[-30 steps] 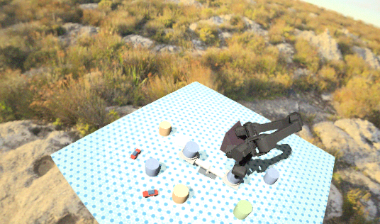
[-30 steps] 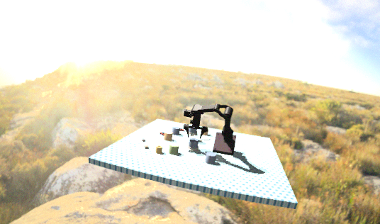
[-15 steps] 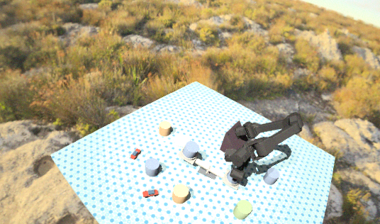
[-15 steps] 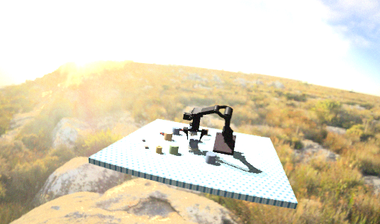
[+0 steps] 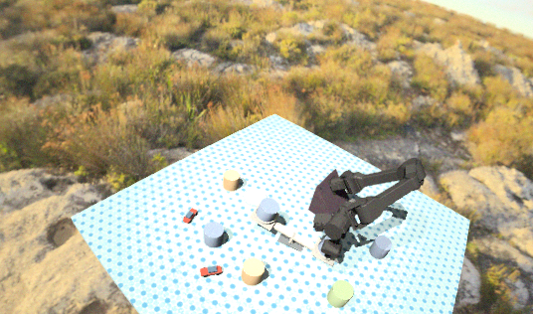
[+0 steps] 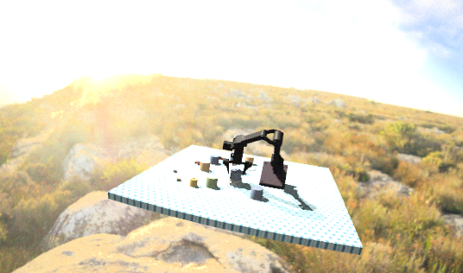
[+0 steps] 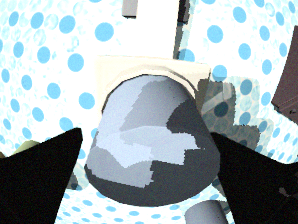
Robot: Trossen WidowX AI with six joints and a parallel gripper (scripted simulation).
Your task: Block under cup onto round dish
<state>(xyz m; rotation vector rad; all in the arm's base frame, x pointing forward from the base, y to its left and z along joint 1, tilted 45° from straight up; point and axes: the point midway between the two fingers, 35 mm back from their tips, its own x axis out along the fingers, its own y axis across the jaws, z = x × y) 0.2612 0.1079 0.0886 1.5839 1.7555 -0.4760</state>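
Right now the green block is 20 mm below my gripper tip. From my gripper tip the other things lie so: grey cup: 60 mm ahead, 260 mm to the right, 50 mm above; then pale round dish: 40 mm behind, 380 mm to the right, 50 mm below; then balance beam: 30 mm ahead, 130 mm to the right, 20 mm below.
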